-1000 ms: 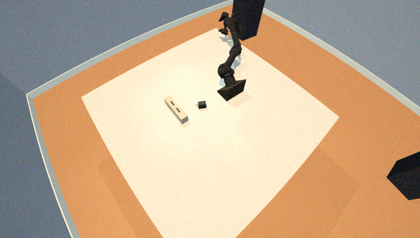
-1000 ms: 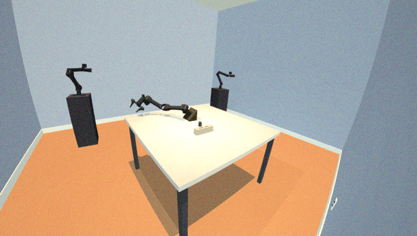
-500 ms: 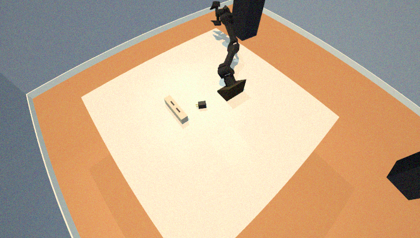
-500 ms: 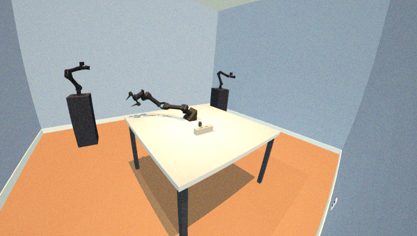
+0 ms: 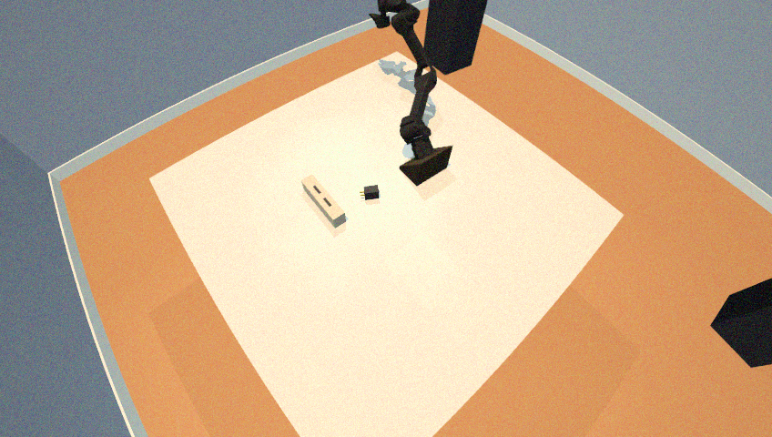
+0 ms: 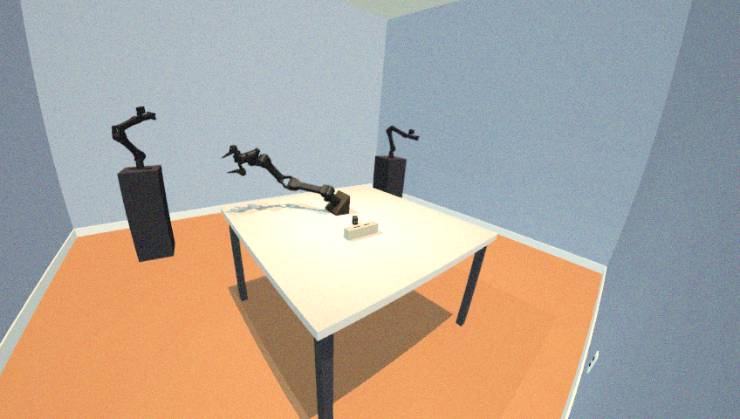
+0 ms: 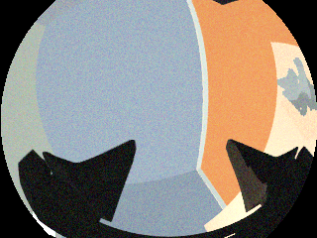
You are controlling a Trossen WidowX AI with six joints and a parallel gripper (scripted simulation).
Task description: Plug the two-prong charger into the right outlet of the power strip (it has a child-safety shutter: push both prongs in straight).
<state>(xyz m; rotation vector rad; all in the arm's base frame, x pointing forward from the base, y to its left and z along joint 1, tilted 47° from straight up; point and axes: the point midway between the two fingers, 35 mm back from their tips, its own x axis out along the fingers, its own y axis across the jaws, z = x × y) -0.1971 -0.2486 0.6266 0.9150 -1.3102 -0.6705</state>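
Right now the charger is 660 mm to the left of my gripper tip, 430 mm ahead of it and 290 mm below it.
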